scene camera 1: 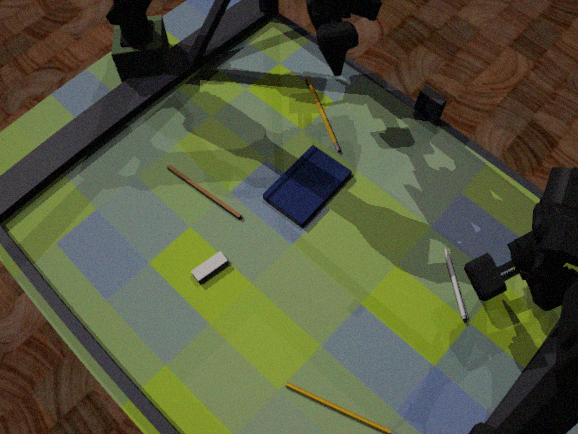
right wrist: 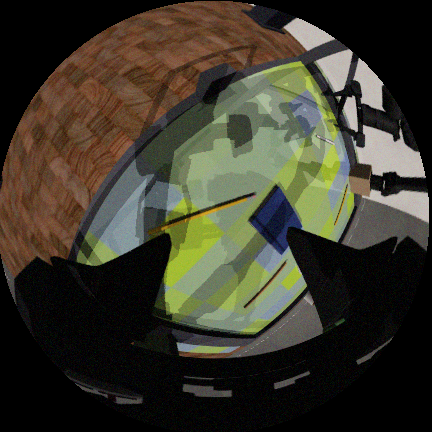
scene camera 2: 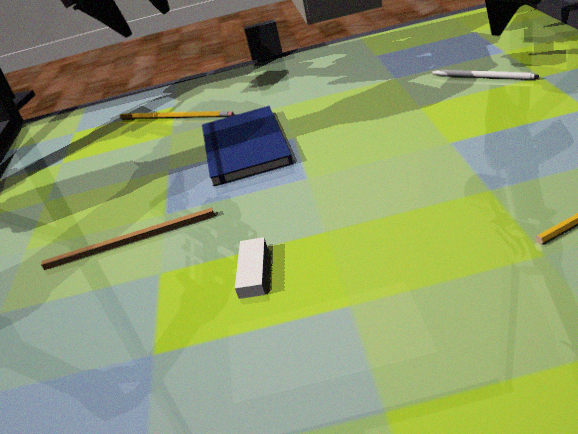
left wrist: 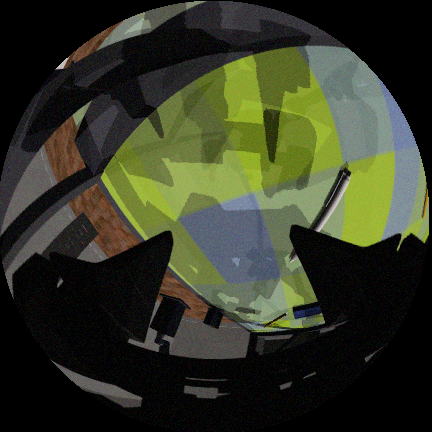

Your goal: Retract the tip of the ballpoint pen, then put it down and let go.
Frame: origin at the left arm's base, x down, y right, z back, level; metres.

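Seen in the pictures: left gripper, fingertip midpoint: [scene camera 1: 513,261] [right wrist: 331,109] [scene camera 2: 495,15] [left wrist: 233,233]; right gripper, fingertip midpoint: [scene camera 1: 333,63] [right wrist: 230,236] [scene camera 2: 147,24]; left arm's base, link origin: [right wrist: 370,180]; right arm's base, link origin: [scene camera 1: 137,33].
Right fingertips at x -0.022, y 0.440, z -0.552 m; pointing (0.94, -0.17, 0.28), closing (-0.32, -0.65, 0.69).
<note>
Offsets run from my right fingertips to a thing's top centre.
A white and grey ballpoint pen @[dy -0.151, dx +0.117, dz +0.389 m] [scene camera 1: 456,285] [scene camera 2: 485,75] [left wrist: 332,200] [right wrist: 325,139] lies on the checkered table top. Its tapered grey end points to the back in scene camera 1, and its dark button end to the front. Whether the writing point is out is too small to tell. My left gripper [scene camera 1: 515,285] [left wrist: 233,233] is open and empty, above the table to the right of the pen in scene camera 1. In the left wrist view one finger hides part of the pen's tapered end. My right gripper [scene camera 2: 146,23] [right wrist: 230,236] is open and empty, high near the back edge.
A blue notebook @[dy -0.165, dx +0.114, dz +0.081 m] [scene camera 1: 307,185] [scene camera 2: 245,142] lies mid-table. A yellow pencil @[dy -0.020, dx +0.119, dz -0.004 m] [scene camera 1: 325,117] [scene camera 2: 177,115] lies behind it, a brown stick @[dy -0.295, dx +0.119, dz -0.053 m] [scene camera 1: 205,192] [scene camera 2: 130,237] to its left. A white eraser @[dy -0.393, dx +0.114, dz +0.061 m] [scene camera 1: 210,266] [scene camera 2: 251,265] and another yellow pencil @[dy -0.430, dx +0.119, dz +0.374 m] [scene camera 1: 337,407] [scene camera 2: 560,228] lie nearer the front.
</note>
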